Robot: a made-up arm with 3 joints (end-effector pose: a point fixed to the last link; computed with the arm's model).
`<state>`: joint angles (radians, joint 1 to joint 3).
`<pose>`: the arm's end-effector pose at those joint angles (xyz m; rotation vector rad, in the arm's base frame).
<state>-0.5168 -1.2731 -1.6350</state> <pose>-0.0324 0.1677 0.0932 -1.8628 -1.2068 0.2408</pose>
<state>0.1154 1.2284 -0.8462</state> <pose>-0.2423 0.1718 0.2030 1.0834 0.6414 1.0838</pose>
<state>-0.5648 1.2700 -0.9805</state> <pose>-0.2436 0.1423 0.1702 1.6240 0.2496 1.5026</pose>
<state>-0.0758 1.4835 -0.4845</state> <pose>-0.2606 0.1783 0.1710 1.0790 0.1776 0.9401</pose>
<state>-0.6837 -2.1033 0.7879</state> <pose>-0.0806 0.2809 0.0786 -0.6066 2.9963 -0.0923</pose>
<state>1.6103 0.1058 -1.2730</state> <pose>-0.1139 0.2844 0.1902 0.7706 1.2443 -0.4388</pose>
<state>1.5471 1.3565 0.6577</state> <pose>-0.2292 0.2263 0.1315 -0.7068 -0.2554 0.0050</pose>
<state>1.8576 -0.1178 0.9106</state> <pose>-0.0915 0.2414 0.1135 -1.2374 -0.0282 -1.4865</pose>
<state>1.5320 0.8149 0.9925</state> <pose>-0.1766 0.2547 0.1302 -0.9027 -0.3277 -0.6048</pose>
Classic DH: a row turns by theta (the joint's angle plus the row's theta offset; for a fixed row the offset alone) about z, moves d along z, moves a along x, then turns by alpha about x. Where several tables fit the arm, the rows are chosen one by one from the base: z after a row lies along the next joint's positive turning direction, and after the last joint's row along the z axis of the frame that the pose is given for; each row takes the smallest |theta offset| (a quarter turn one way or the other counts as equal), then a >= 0, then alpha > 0; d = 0 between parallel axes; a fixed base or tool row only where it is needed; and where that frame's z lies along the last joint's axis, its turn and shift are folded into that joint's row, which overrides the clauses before.
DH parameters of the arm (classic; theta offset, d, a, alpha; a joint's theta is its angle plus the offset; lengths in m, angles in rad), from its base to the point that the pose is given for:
base (fixed): 1.5708 0.1505 0.1947 -1.5708
joint 1: 1.5708 0.1413 0.0285 -1.5708
joint 2: 0 0.0167 -0.084 1.5708
joint 3: -0.182 -0.0586 -0.0297 -2.2067
tool (fixed): 0.382 -0.032 0 0

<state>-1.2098 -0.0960 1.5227</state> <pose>-0.0956 0.1701 0.1791 0.7962 1.2754 -0.4525</pose>
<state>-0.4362 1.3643 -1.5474</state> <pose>-0.2357 0.1359 0.1581 1.3461 0.4180 2.0893</pose>
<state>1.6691 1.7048 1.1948</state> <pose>-0.2238 0.1929 0.1284 -0.7849 -0.8921 0.1829</pose>
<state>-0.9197 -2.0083 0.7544</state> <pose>-0.0720 0.2907 0.1038 -0.4418 2.9336 0.2128</pose>
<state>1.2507 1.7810 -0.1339</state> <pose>-0.2671 0.1801 0.1472 -0.3090 0.2508 0.7085</pose>
